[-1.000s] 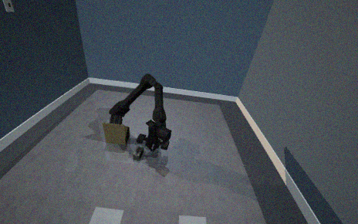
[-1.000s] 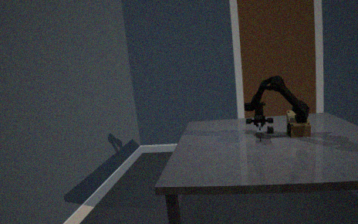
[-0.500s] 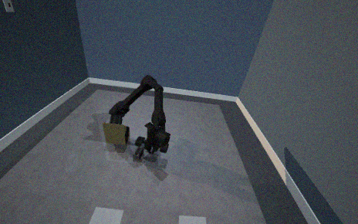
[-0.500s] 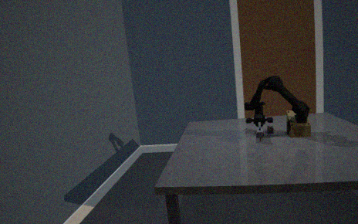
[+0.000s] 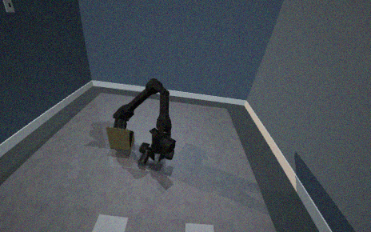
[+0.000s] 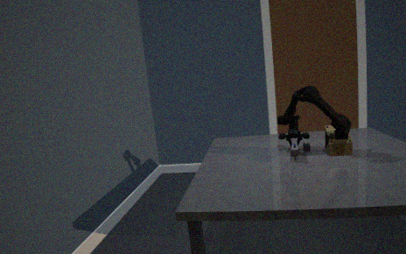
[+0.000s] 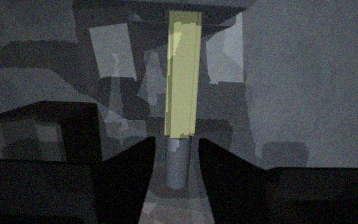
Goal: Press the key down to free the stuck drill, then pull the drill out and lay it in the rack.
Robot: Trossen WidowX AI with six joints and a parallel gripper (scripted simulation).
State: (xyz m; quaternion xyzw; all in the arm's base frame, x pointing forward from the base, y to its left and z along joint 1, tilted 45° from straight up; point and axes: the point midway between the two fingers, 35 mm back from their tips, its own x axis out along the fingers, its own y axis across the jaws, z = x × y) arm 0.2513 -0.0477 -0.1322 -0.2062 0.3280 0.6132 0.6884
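Now: the drill 1 cm ahead of my gripper tip, 5 cm to the left of it and 3 cm above it. Round my gripper tip: rack (8 cm behind, 1 cm above).
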